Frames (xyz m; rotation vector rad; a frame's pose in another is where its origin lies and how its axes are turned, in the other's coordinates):
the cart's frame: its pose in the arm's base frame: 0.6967 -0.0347 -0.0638 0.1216 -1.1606 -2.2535
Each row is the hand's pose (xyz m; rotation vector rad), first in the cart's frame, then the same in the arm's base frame.
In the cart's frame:
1: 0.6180 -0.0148 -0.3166 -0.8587 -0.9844 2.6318
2: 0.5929 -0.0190 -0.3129 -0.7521 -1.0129 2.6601
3: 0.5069 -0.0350 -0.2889 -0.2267 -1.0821 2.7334
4: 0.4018 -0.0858 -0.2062 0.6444 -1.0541 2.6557
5: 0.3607 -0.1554 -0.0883 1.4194 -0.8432 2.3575
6: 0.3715 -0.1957 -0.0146 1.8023 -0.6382 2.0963
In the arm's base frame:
1: 0.2905 -0.5903 -0.1572 -1.7095 0.1413 0.0832
2: 0.3078 -0.5721 -0.1627 -1.7103 0.0670 0.1296
3: 0.3628 -0.5011 -0.1759 -1.6573 -0.2903 0.3232
4: 0.3974 -0.3625 -0.1832 -1.4365 -0.8691 0.5893
5: 0.3589 -0.2253 -0.1717 -1.0512 -1.3926 0.7726
6: 0.3065 -0.1608 -0.1553 -0.7463 -1.6604 0.8388

